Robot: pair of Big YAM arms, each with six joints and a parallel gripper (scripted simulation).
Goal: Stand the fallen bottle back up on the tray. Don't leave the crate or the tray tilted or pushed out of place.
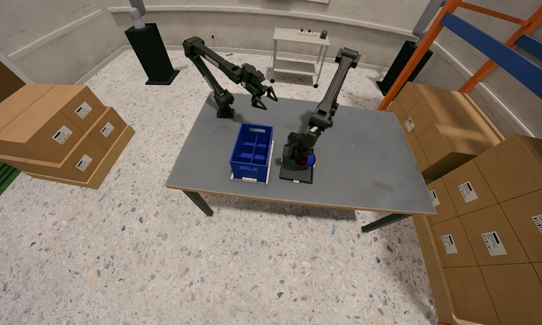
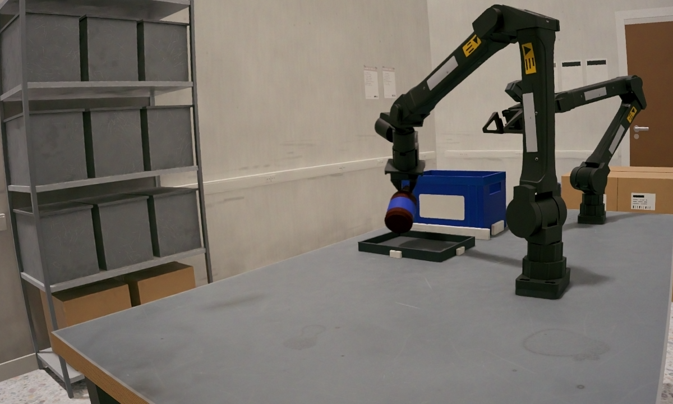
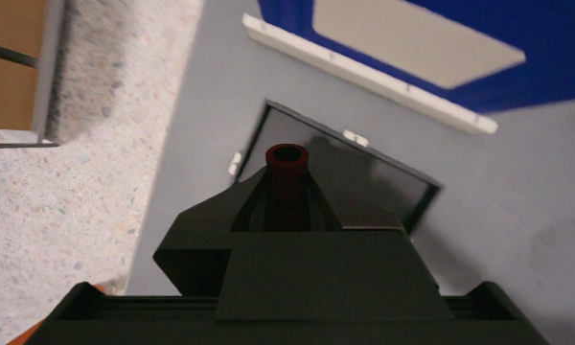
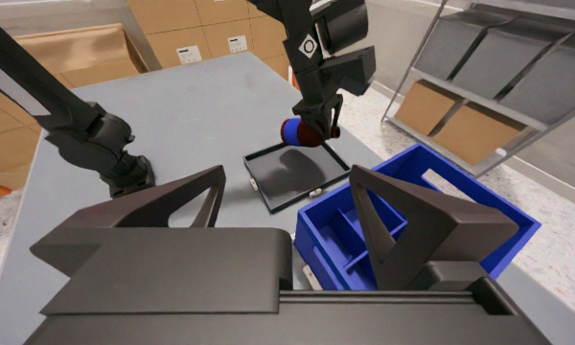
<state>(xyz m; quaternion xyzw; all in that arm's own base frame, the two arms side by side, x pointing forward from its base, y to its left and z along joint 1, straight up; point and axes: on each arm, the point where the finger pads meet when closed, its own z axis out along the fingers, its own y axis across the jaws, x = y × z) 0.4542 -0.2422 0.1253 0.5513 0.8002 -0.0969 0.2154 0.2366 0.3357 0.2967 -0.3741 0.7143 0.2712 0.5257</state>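
The bottle lies 50 mm to the left of my left hand, 20 mm below it and 10 mm behind it. Also, from my left hand: blue crate: 220 mm to the right, 60 mm below, 50 mm behind; then black tray: 130 mm below, 60 mm behind, 40 mm to the left.
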